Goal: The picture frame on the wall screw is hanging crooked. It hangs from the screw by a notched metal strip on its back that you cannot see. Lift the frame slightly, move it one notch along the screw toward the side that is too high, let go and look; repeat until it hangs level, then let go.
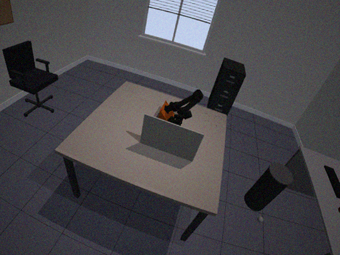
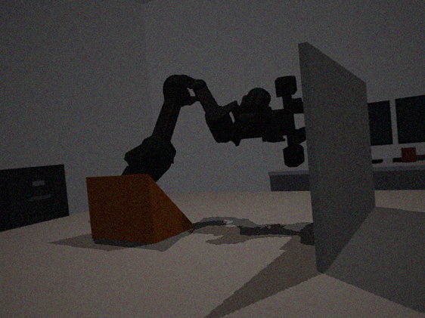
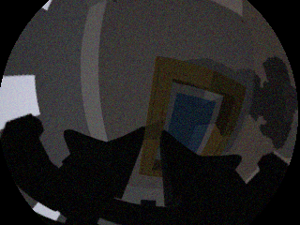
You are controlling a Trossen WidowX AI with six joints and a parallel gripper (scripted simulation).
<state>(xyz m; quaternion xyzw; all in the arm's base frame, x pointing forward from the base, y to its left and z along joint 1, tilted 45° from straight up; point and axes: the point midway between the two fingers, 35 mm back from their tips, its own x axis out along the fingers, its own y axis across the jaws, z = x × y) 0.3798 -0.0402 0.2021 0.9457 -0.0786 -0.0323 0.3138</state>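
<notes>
Right now the picture frame is 5 cm below my gripper tip, 1 cm to the left of it and 1 cm ahead of it. The rest, counted from my gripper tip: wall panel (7 cm below, 2 cm to the right, 2 cm ahead).
</notes>
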